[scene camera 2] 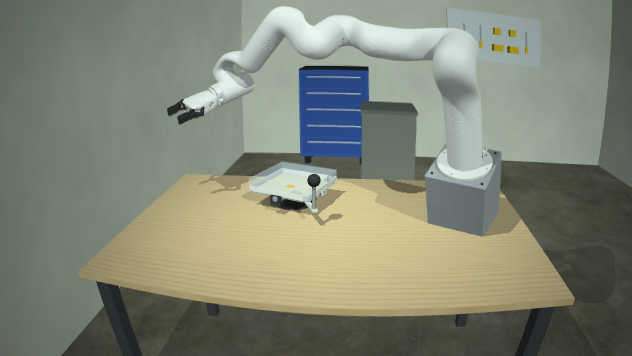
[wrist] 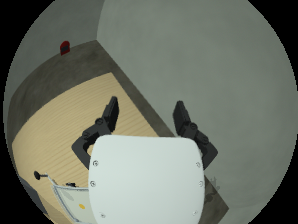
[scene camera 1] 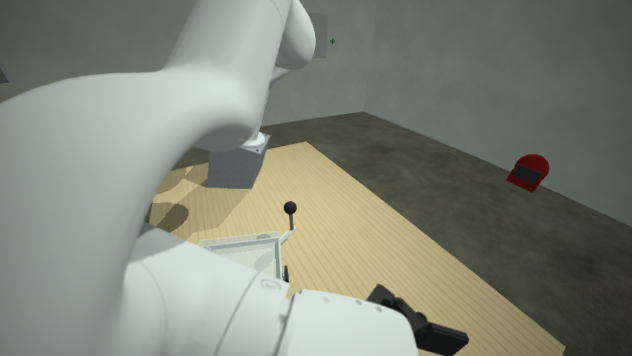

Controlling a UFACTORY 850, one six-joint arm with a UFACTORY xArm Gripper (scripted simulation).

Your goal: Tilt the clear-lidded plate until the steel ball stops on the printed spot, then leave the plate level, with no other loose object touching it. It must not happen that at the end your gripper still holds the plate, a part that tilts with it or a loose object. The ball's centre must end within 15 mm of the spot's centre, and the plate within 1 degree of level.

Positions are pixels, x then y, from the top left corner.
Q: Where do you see a clear-lidded plate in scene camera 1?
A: At 260,251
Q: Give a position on a clear-lidded plate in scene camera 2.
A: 298,182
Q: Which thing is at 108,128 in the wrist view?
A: My gripper.
